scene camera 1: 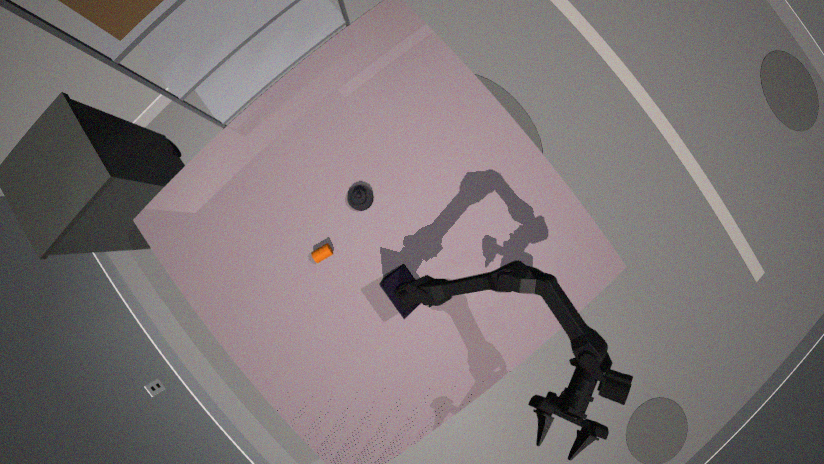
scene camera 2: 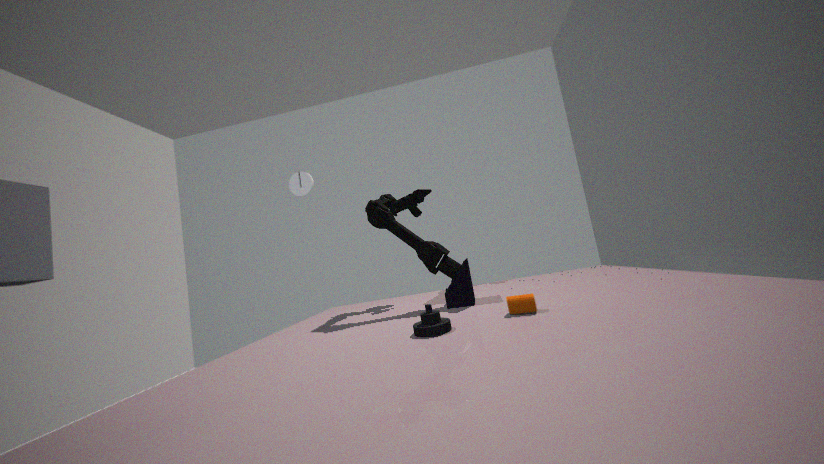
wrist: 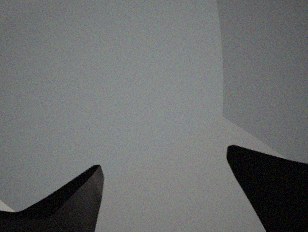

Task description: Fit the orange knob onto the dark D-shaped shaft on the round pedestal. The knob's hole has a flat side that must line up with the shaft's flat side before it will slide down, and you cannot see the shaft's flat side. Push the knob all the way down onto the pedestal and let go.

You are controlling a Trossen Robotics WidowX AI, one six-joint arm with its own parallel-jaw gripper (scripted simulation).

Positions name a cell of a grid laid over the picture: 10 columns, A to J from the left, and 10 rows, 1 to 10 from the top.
Labels:
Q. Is the gripper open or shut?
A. Open.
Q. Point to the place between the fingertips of the gripper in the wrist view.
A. F8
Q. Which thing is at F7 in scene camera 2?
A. A round pedestal.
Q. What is the gripper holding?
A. Nothing.

